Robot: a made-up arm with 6 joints. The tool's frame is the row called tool.
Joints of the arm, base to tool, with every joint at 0 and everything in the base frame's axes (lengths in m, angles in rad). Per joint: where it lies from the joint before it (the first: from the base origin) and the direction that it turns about. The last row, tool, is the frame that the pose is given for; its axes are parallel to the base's.
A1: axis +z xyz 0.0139 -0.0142 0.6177
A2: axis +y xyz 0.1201 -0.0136 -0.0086
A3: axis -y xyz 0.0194 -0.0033 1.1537
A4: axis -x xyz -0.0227 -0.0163 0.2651
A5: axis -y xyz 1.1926 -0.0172 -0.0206
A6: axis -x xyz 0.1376 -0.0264 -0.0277
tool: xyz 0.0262 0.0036 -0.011
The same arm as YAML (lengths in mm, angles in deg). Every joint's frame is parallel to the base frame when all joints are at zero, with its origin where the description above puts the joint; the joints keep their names.
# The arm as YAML. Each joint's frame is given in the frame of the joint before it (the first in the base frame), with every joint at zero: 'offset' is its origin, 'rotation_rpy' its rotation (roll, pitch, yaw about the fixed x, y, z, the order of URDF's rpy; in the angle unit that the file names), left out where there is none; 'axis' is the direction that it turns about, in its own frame. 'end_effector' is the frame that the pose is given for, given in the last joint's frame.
length_unit: mm
angle_unit: deg
chain:
  - id: A1
    offset: [13.9, -14.2, 617.7]
    axis: "+z"
  - id: A2
    offset: [120.1, -13.6, -8.6]
    axis: "+y"
  - id: A3
    offset: [19.4, -3.3, 1153.7]
    axis: "-y"
  - id: A4
    offset: [-22.7, -16.3, 265.1]
    axis: "-x"
  - id: A5
    offset: [1192.6, -17.2, -20.6]
    axis: "-y"
  - id: A6
    offset: [137.6, -26.4, -27.7]
    axis: "-x"
end_effector:
  offset: [26.2, 3.6, -11.0]

